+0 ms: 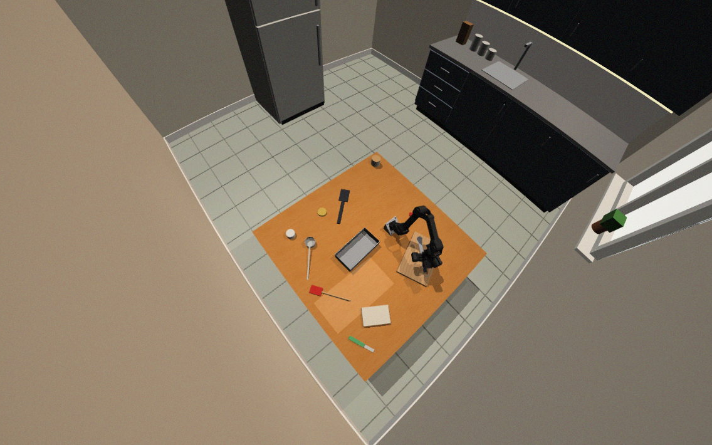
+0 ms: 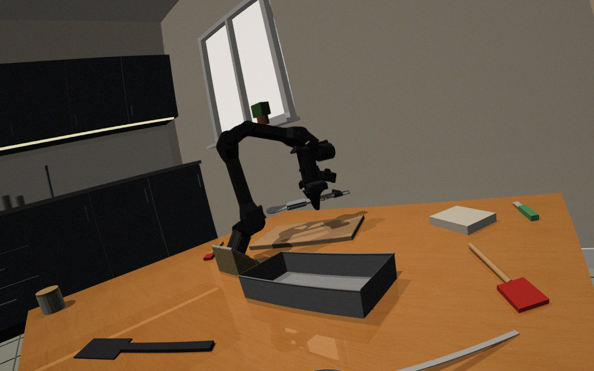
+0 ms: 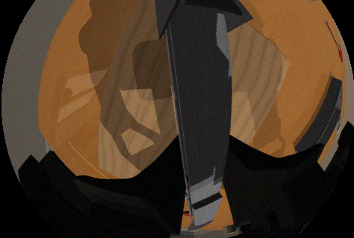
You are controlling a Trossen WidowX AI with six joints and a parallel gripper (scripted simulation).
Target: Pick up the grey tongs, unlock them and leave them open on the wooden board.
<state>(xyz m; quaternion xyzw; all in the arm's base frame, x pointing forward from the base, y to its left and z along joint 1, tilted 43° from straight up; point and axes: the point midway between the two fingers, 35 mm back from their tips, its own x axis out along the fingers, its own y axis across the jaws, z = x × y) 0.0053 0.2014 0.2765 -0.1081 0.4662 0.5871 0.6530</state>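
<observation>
The wooden board lies 4 cm behind my gripper tip, 2 cm to the right of it and 8 cm below it. The rest, counted from my gripper tip: red spatula: 68 cm ahead, 17 cm to the right, 8 cm below; grey roasting tin: 33 cm ahead, 32 cm to the right, 6 cm below; white block: 47 cm ahead, 13 cm to the left, 7 cm below.
</observation>
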